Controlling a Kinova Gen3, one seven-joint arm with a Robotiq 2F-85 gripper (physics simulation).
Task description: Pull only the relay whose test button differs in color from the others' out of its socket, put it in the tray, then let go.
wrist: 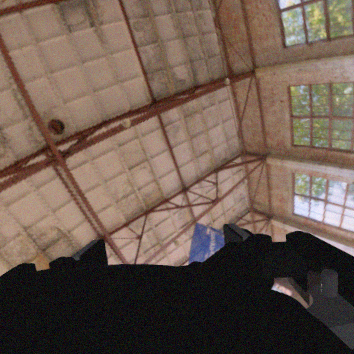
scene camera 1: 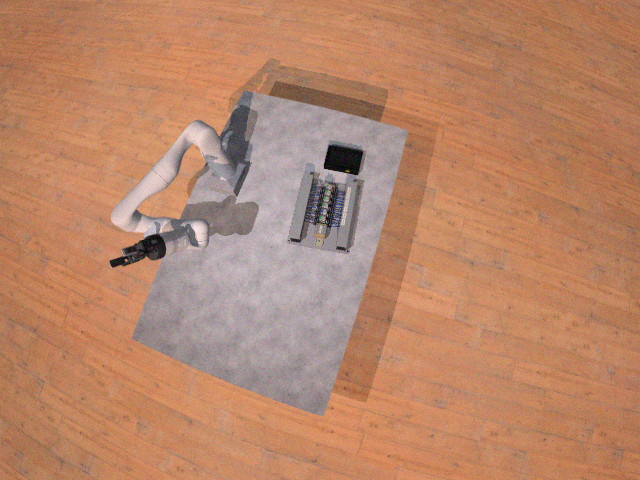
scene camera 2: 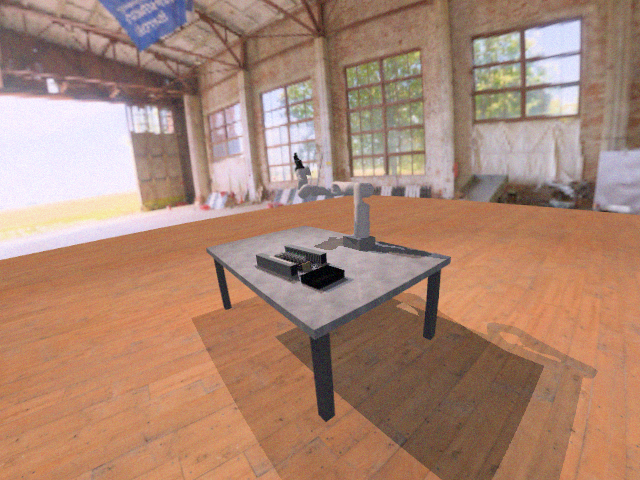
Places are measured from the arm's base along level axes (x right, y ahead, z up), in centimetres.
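Pixels of known places: gripper, fingertip midpoint: (wrist: 164, 245) (scene camera 1: 116, 258) (scene camera 2: 297, 156); arm's base at its link origin: (scene camera 1: 226, 171) (scene camera 2: 361, 236).
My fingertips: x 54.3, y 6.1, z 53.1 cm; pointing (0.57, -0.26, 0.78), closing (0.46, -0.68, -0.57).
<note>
Ahead of a thing's pixels: the offset from my fingertips to its top centre. "*": to the spot under its first point. Level surfaces: height alone.
A row of several small relays @[dx -54.3, dy +41.7, dz -52.2 cm] (scene camera 1: 325, 201) stands in sockets between two grey ducts, with thin dark and blue wires on both sides. Small green spots show along the row in scene camera 1, but the test buttons are too small for me to tell which one differs. The black tray @[* dx -79.1, dy +41.7, dz -58.8 cm] (scene camera 1: 342, 158) (scene camera 2: 323, 277) lies beside one end of the ducts, with no relay visible in it. My gripper (scene camera 1: 119, 257) (scene camera 2: 295, 157) (wrist: 164, 245) is open and empty. It is raised high, off the table's side, far from the relays and tray, and points upward. Relays and tray do not show in the wrist view.
The grey ducts (scene camera 1: 303, 206) (scene camera 2: 276, 264) stand up along both sides of the relay row. A beige block @[* dx -38.1, dy +43.8, dz -58.8 cm] (scene camera 1: 319, 239) sits at the row's end away from the tray. The arm's base (scene camera 1: 240, 178) (scene camera 2: 359, 241) is mounted near one edge of the grey table @[dz -59.1 cm] (scene camera 1: 248, 320) (scene camera 2: 377, 281).
</note>
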